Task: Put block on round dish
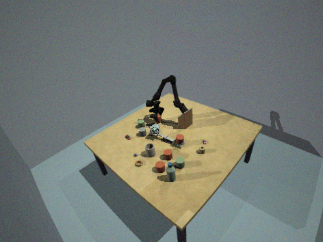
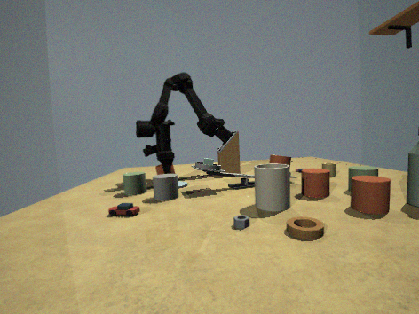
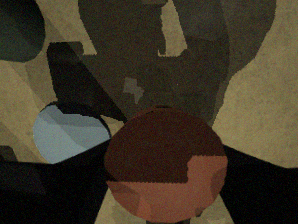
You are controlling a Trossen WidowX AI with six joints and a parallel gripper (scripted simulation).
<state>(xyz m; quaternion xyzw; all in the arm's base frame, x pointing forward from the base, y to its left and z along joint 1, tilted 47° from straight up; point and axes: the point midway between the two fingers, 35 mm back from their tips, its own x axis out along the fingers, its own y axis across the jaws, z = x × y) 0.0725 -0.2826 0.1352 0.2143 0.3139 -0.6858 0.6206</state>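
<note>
The pale green block lies 220 mm ahead of my gripper tip, 140 mm to the left of it and 60 mm above it. From my gripper tip the other things lie so: toy car (380 mm ahead, 90 mm to the right, 10 mm below); then grey cylinder (250 mm ahead, 30 mm to the left, 10 mm above); then light blue round dish (100 mm ahead, 30 mm to the left, 20 mm below).
</note>
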